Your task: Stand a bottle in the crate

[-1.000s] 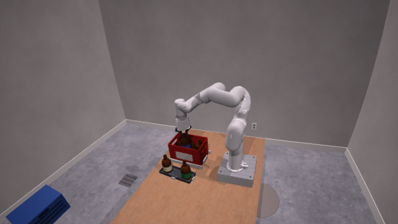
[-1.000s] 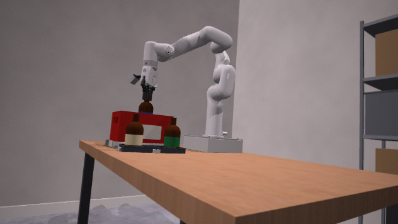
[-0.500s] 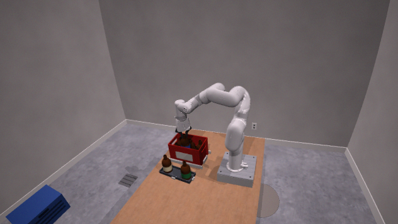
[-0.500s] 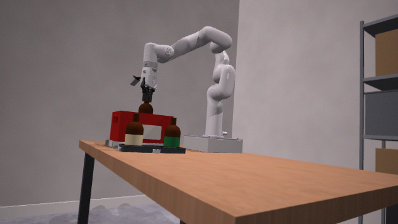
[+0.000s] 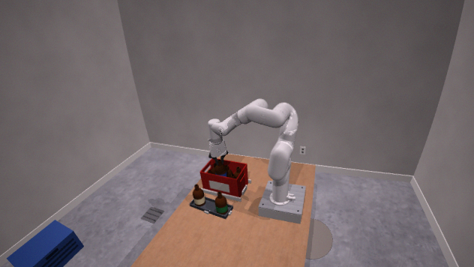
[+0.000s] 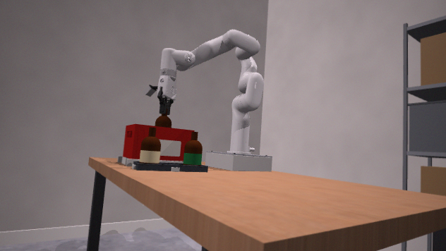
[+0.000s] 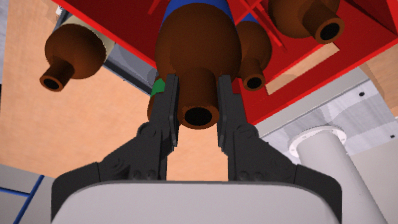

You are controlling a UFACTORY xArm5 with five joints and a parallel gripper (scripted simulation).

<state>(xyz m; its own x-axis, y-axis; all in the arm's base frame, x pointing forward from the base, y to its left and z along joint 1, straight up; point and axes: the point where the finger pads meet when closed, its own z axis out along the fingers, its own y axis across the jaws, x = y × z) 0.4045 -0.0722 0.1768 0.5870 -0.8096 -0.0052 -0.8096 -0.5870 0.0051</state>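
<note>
Right now my hand is 170 mm above the red crate and 40 mm to the left of it. The rest, counted from my hand: dark tray 250 mm below, 170 mm to the left, 30 mm ahead.
</note>
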